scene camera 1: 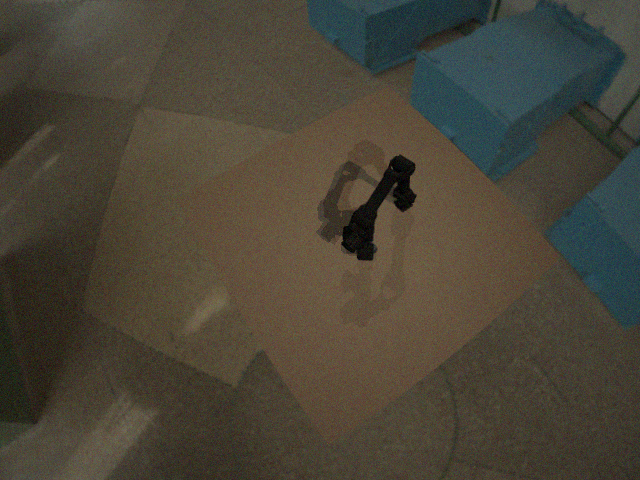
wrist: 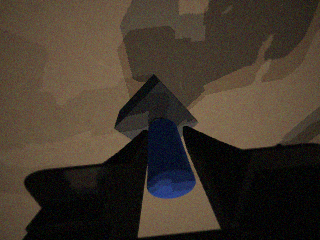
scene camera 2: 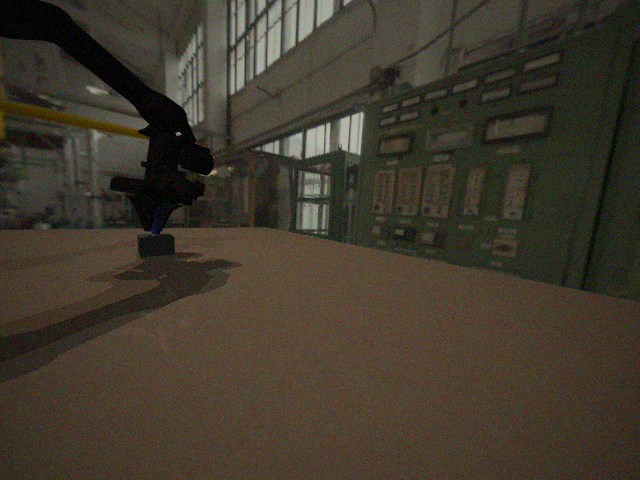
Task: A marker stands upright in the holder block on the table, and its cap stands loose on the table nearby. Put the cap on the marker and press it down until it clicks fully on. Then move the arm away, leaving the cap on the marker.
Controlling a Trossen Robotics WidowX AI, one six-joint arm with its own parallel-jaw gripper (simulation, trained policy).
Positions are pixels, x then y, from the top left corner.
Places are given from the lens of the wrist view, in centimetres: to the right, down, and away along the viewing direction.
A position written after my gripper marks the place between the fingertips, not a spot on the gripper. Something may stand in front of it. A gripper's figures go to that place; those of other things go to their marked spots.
my gripper [wrist: 165,132]: 0, 1, 11
blue cap [wrist: 169,175]: 0, 3, 6
